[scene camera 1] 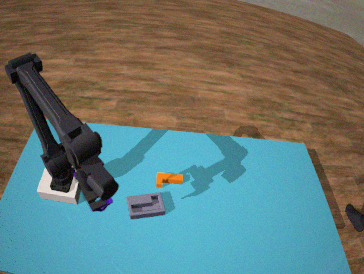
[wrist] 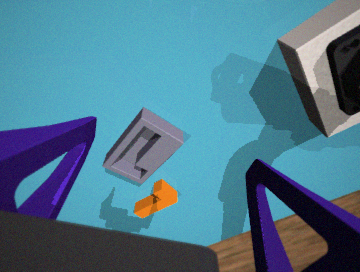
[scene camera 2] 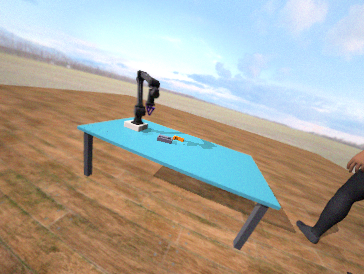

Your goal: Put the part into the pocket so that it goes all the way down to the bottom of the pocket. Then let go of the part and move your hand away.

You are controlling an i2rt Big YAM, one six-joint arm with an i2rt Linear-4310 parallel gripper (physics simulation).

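Places are measured from the arm's base along level axes (x ahead, y left, z up), in metres.
Pixels of known places: gripper, fingertip midpoint: (scene camera 1: 95,198) (wrist: 178,147) (scene camera 2: 148,113); arm's base at its link origin: (scene camera 1: 63,179) (scene camera 2: 137,123).
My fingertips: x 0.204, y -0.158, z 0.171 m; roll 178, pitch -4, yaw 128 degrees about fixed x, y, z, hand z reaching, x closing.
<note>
For each thing: its top centre in the pictures, then the offset to it from my fingertips. Level surfaces: height alone.
- orange L-shaped part at its top centre: (wrist: 151,204) (scene camera 1: 169,179) (scene camera 2: 178,137) dy +0.253, dx +0.246, dz -0.198 m
- grey block at its top centre: (wrist: 141,155) (scene camera 1: 145,203) (scene camera 2: 165,137) dy +0.116, dx +0.155, dz -0.192 m
- blue table at its surface level: dz -0.228 m
The orange L-shaped part (scene camera 1: 172,178) (scene camera 2: 178,139) (wrist: 167,196) lies flat on the blue table, beside the grey block and apart from it. The grey block (scene camera 1: 146,213) (scene camera 2: 164,140) (wrist: 164,150) sits on the table with its L-shaped pocket facing up; the pocket holds no part. My gripper (scene camera 1: 103,205) (scene camera 2: 150,111) (wrist: 178,147) is open and empty, high above the table. In the wrist view its purple fingers stand wide apart, with the block and the part far below. In scene camera 1 the fingers are mostly hidden by the wrist.
The pale robot base (scene camera 1: 59,195) (scene camera 2: 135,126) (wrist: 312,85) stands on the blue table (scene camera 1: 240,225) (scene camera 2: 215,170) (wrist: 75,50) near one end. The arm's shadow falls beside the part. A person's dark-clothed leg (scene camera 2: 332,215) shows beyond the table's other end, and a dark foot (scene camera 1: 355,217) shows in scene camera 1.
</note>
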